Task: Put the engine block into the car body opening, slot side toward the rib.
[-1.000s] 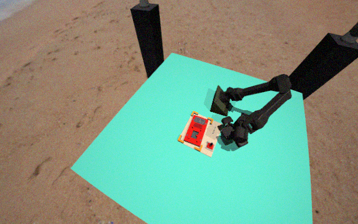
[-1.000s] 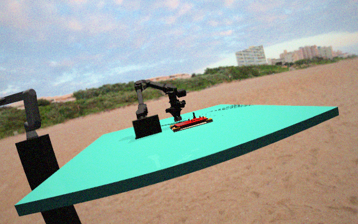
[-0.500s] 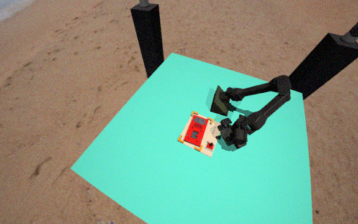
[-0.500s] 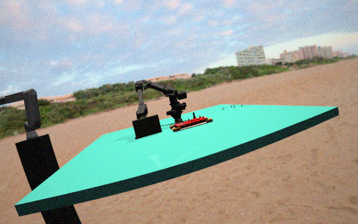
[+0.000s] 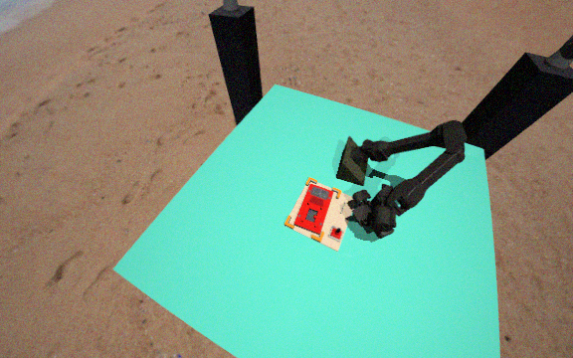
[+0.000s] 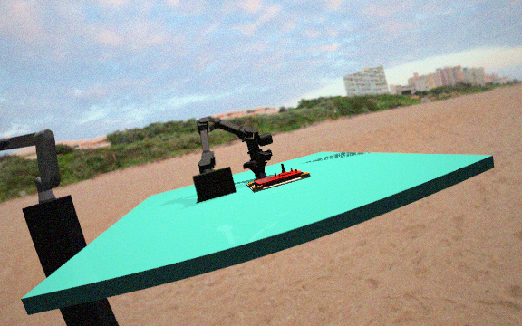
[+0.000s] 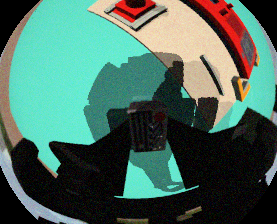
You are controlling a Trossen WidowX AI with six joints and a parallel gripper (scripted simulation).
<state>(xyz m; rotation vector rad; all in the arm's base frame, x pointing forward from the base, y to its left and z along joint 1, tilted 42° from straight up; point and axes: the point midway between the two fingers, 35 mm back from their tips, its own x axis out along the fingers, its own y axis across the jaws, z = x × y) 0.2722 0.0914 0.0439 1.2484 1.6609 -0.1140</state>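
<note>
Now: the engine block 10 mm above my gripper tip. Round my gripper tip: dark peg (100 mm to the right, 90 mm ahead, 30 mm above).
</note>
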